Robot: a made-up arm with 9 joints.
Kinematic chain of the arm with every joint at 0, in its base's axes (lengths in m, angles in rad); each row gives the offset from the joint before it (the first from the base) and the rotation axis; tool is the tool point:
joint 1: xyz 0.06 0 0.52 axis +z
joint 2: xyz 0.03 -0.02 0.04 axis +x
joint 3: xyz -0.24 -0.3 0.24 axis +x
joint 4: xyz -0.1 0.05 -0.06 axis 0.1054 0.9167 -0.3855
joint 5: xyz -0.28 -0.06 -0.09 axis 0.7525 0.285 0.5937
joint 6: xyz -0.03 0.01 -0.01 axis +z
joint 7: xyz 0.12 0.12 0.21 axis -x
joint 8: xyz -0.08 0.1 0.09 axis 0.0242 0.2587 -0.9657
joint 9: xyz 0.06 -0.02 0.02 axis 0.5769 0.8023 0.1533
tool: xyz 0.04 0 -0.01
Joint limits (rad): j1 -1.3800..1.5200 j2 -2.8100..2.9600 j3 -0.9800..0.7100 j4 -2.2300..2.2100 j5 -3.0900..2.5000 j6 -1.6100..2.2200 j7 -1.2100..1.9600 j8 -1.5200..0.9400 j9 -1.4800..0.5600
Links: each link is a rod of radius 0.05 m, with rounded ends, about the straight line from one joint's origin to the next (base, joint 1, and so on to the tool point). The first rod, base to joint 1, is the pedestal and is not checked.
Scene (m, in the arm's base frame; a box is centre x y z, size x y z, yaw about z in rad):
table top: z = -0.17
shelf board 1: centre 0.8 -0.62 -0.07 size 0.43 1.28 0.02 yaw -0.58
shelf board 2: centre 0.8 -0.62 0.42 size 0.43 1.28 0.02 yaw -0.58
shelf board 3: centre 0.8 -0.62 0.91 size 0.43 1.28 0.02 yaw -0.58
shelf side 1: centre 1.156 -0.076 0.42 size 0.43 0.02 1 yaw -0.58
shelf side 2: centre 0.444 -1.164 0.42 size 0.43 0.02 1 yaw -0.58
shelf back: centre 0.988 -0.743 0.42 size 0.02 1.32 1 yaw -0.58
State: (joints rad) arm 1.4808 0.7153 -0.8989 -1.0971 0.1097 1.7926 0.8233 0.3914 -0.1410
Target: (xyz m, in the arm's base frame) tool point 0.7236 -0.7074 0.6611
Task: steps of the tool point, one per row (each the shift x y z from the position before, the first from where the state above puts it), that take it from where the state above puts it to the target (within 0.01 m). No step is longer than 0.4 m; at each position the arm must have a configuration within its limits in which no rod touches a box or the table.
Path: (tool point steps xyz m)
1: -0.3352 -0.1094 -0.0085
2: -0.3354 0.0130 0.0343
3: -0.2878 0.1150 0.0712
4: -0.2106 0.1808 0.0988
5: -0.1257 0.2062 0.1152
6: 0.1423 -0.1303 -0.0671
7: 0.2113 -0.1238 -0.0352
8: 0.2622 -0.0662 0.0270
9: 0.2597 0.0271 0.0965
10: 0.1907 0.1182 0.1493
11: 0.1104 -0.0911 -0.0022
12: 0.0954 -0.0669 -0.0001
13: 0.0833 -0.0314 0.0023

